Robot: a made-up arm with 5 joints.
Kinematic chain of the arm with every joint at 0, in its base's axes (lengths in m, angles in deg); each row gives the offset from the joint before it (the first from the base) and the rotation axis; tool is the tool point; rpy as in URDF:
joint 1: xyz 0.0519 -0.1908 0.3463 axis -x
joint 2: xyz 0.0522 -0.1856 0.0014 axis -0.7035 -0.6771 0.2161
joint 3: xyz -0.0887 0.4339 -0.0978 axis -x
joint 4: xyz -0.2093 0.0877 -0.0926 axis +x
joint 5: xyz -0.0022 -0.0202 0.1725 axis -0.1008 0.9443 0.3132
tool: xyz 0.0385 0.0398 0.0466 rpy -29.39 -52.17 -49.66
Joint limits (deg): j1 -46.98..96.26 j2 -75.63..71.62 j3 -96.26..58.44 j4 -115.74..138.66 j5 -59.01..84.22
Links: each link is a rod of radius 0.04 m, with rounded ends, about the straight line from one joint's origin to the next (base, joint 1, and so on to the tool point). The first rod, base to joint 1, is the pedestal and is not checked.
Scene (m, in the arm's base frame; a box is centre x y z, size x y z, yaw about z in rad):
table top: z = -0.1
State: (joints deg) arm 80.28 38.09 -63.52 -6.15 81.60
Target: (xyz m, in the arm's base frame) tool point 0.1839 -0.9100 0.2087
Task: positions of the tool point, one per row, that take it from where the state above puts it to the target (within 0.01 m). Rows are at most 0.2 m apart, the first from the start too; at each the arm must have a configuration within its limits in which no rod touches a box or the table.
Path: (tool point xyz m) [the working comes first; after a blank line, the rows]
Joints at the target: 76.55 71.62 8.98 -75.78 71.91
Straight joint move there: clear.

1: -0.1626 -0.4981 0.0804
2: -0.1221 -0.6067 0.0470
3: -0.0463 -0.7306 0.0520
4: 0.0608 -0.8411 0.1066
5: 0.1839 -0.9100 0.2087

